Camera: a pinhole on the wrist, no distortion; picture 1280 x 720 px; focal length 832.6 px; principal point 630.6 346.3 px. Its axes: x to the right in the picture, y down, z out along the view. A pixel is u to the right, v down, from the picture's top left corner.
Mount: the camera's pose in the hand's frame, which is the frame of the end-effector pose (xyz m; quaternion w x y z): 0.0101 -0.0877 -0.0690 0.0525 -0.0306 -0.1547 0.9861
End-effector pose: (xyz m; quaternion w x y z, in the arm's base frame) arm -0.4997 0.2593 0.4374 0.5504 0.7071 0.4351 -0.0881
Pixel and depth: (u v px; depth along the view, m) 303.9 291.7 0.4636
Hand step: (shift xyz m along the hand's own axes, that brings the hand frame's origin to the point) 0.1580 -0.2194 0.3889
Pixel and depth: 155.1 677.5 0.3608
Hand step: 0.1735 -0.3558 0.2387
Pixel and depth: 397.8 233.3 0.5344
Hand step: 0.1243 -0.1973 0.4678
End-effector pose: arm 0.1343 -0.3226 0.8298 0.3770 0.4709 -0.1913 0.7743
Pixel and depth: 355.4 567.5 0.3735
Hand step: 0.0947 -0.3083 0.2608
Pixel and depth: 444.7 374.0 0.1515
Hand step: 0.0316 -0.1420 0.0749
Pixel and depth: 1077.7 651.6 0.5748
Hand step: -0.3601 -0.4259 0.3986
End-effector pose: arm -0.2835 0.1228 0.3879 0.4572 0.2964 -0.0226 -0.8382
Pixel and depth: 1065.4 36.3 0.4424
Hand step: -0.2376 -0.0392 0.3920
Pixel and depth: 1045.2 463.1 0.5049
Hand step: -0.2848 -0.2788 0.3779
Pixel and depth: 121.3 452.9 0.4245
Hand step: 0.2302 -0.2966 0.3291
